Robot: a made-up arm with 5 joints. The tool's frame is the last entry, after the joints. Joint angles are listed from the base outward.
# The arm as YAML. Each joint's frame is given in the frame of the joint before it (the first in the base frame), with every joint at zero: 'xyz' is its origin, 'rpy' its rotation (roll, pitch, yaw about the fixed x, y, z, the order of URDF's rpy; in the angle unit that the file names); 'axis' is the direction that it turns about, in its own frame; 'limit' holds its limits. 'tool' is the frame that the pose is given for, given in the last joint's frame.
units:
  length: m
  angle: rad
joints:
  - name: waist
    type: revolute
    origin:
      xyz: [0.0, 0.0, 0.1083]
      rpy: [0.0, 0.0, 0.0]
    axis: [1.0, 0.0, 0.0]
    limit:
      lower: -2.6
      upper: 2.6
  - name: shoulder
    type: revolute
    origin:
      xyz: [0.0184, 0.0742, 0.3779]
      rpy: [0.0, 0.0, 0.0]
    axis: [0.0, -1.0, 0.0]
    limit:
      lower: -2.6
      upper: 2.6
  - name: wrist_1
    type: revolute
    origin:
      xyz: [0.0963, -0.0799, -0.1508]
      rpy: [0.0, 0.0, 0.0]
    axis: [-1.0, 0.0, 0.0]
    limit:
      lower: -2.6
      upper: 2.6
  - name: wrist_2
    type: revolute
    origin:
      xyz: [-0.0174, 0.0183, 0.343]
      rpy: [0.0, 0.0, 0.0]
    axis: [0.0, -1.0, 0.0]
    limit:
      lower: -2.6
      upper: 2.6
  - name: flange
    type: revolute
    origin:
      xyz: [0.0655, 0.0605, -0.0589]
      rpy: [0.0, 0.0, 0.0]
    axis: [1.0, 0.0, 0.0]
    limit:
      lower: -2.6
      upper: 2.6
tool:
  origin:
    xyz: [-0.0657, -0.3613, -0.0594]
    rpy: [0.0, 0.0, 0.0]
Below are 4 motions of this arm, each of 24 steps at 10 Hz.
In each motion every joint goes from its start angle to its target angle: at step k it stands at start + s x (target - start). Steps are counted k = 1, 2, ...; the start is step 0. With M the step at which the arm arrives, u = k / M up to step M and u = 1 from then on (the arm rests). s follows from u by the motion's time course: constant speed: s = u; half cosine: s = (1 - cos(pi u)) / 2; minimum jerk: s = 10 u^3 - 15 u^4 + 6 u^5.
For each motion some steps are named. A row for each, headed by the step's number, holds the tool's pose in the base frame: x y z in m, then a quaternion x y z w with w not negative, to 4 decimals.
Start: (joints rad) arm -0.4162 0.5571 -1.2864 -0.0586 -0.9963
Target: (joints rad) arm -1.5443 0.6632 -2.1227 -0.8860 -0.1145
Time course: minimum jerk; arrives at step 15
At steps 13, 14, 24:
13: 0.3756 -0.0462 0.2213 0.0621 0.4256 0.4293 0.7942
14: 0.3726 -0.0461 0.2144 0.0637 0.4390 0.4261 0.7884
24: 0.3721 -0.0461 0.2133 0.0639 0.4412 0.4256 0.7875

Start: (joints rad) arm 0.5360 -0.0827 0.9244 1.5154 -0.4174
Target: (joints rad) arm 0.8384 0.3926 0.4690 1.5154 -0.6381
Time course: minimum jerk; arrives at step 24
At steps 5, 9, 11, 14, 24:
5: 0.0735 -0.2670 0.7127 -0.2644 -0.6752 -0.0164 0.6885
9: 0.0291 -0.3400 0.6790 -0.2421 -0.6896 -0.1163 0.6725
11: -0.0020 -0.3853 0.6471 -0.2244 -0.6942 -0.1854 0.6584
14: -0.0495 -0.4449 0.5849 -0.1931 -0.6923 -0.2916 0.6311
24: -0.1129 -0.5050 0.4707 -0.1395 -0.6701 -0.4425 0.5794

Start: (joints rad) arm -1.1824 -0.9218 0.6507 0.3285 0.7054
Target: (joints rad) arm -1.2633 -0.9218 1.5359 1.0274 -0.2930
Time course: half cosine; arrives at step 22
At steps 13, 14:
13: 0.2802 0.3744 0.1068 -0.7665 0.3073 0.3058 0.4738
14: 0.2742 0.3981 0.0718 -0.7781 0.2972 0.3488 0.4297

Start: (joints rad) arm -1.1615 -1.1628 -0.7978 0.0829 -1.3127
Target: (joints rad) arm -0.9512 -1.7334 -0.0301 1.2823 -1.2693
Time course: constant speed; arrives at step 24
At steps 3, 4, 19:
3: 0.2766 0.2178 0.7115 -0.6865 0.4689 -0.1906 0.5221
4: 0.2845 0.2279 0.7036 -0.7005 0.4611 -0.1884 0.5111
19: 0.3310 0.3373 0.5387 -0.8554 0.2958 -0.0507 0.4222

